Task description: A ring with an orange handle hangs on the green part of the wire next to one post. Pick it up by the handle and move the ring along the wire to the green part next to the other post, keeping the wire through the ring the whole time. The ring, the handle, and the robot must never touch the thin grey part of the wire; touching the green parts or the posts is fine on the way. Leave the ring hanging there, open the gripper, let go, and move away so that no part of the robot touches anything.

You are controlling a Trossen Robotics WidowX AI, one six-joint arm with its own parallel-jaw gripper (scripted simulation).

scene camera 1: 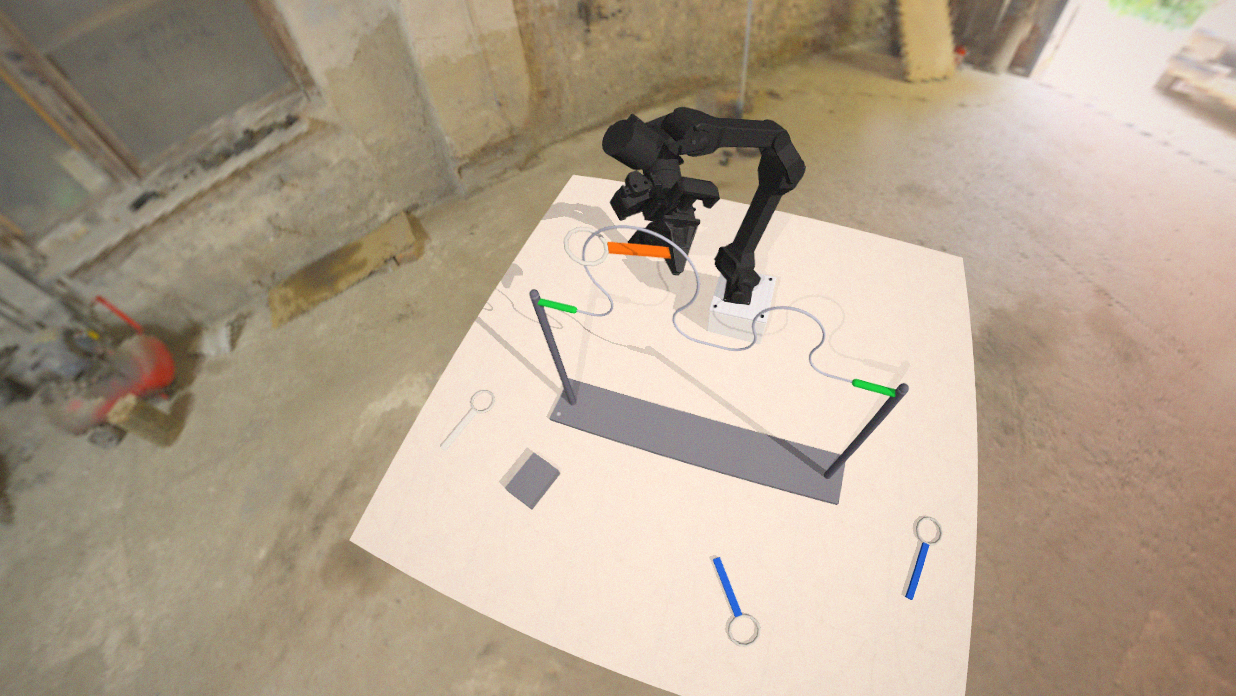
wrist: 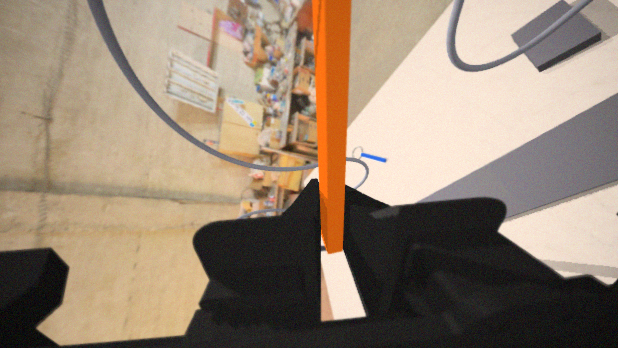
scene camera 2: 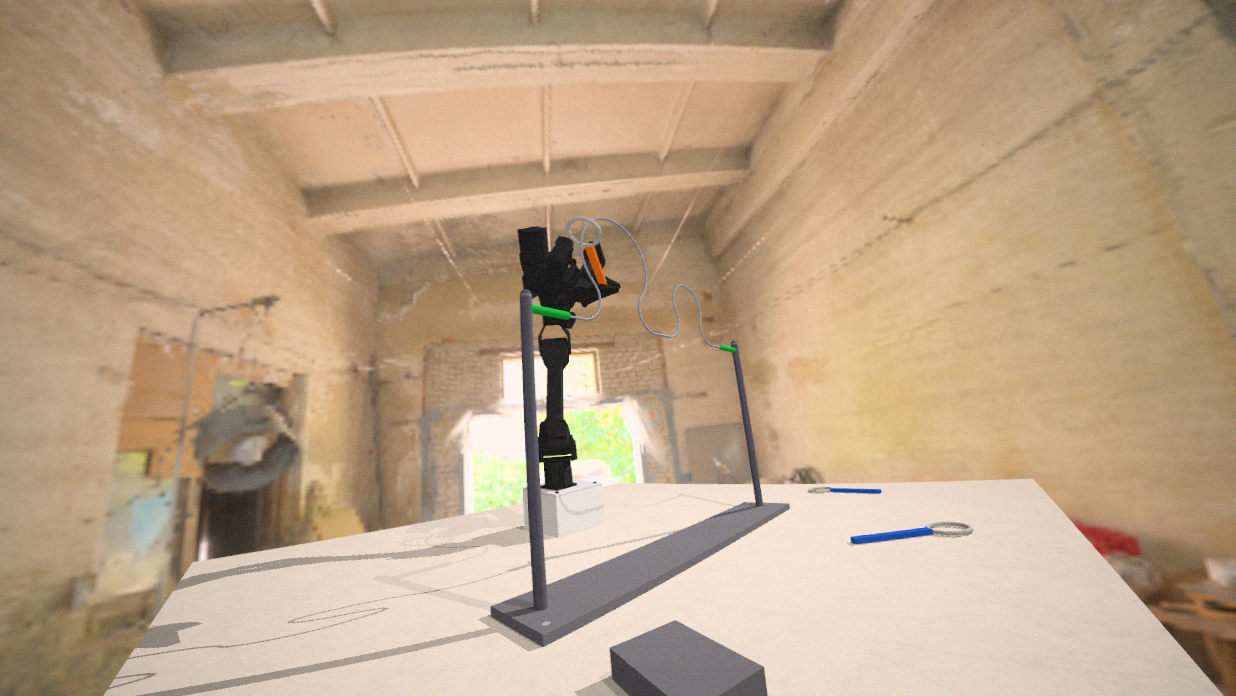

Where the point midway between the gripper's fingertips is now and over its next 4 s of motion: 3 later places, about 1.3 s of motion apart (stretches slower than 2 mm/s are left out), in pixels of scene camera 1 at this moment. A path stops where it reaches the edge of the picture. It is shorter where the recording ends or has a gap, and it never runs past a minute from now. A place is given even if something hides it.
My gripper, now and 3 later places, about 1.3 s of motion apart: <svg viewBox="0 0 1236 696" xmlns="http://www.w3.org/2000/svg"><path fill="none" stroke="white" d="M677 273L670 278L656 279L640 276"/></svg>
